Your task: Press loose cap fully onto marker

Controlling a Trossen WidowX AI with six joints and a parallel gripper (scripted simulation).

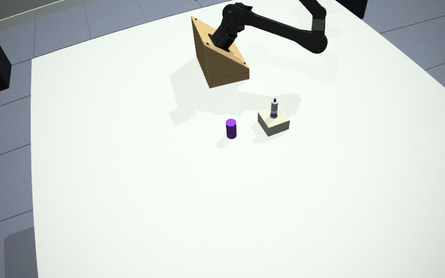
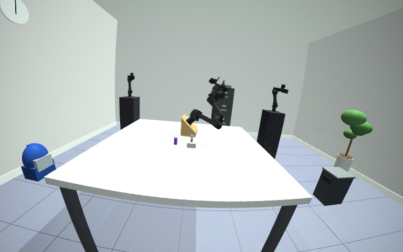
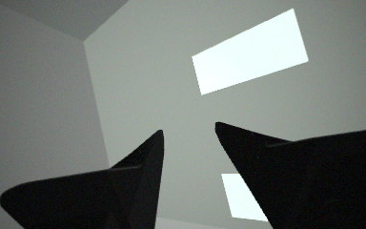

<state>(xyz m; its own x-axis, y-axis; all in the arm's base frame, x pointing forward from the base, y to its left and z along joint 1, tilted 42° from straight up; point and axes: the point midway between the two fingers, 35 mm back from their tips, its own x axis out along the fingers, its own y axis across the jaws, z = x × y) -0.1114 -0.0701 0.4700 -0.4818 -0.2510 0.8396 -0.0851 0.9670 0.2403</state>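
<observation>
Now: the purple cap 520 mm below my gripper tip, 370 mm ahead of it and 350 mm to the right of it.
</observation>
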